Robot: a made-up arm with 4 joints. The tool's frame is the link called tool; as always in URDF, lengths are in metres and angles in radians.
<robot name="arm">
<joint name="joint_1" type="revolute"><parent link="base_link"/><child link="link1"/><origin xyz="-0.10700 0.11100 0.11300" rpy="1.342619 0.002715 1.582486"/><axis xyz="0 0 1"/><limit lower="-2.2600" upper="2.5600" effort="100" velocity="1"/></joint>
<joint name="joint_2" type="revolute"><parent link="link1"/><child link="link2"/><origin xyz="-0.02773 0.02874 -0.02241" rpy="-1.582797 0.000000 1.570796"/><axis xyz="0 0 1"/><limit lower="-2.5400" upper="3.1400" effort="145" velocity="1.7"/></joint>
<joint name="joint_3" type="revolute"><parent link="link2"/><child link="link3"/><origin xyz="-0.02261 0.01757 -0.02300" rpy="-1.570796 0.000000 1.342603"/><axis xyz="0 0 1"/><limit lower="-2.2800" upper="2.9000" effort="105" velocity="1.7"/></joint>
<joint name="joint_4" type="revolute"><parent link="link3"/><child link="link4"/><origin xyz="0.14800 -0.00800 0.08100" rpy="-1.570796 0.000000 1.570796"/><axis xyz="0 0 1"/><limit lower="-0.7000" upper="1.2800" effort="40" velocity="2.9"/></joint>
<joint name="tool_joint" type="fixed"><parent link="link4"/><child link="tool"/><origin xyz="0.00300 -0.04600 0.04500" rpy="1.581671 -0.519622 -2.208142"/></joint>
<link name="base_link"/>
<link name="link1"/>
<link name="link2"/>
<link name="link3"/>
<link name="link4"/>
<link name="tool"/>
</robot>
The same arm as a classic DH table. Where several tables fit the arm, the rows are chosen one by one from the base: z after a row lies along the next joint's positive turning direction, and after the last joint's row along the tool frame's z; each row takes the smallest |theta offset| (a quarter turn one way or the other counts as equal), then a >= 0, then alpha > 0; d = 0 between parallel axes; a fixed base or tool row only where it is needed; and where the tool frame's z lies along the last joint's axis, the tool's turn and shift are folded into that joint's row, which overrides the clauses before.
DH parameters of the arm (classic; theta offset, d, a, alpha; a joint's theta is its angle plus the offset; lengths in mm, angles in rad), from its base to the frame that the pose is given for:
base (fixed): -1.5585 137.5 -112.3 -1.3426
joint_1: 1.568 -130.5 -28.7 1.5828
joint_2: 1.3426 4.7 -12 1.5708
joint_3: 1.5708 107 8 1.5708
joint_4: 0.9388 -103.3 35.3 1.5802
tool (fixed): 0.5196 -29.6 0 0
Joint limits (rad, base to tool): -2.26..2.56 -2.54..3.14 -2.28..2.9 -0.7..1.28

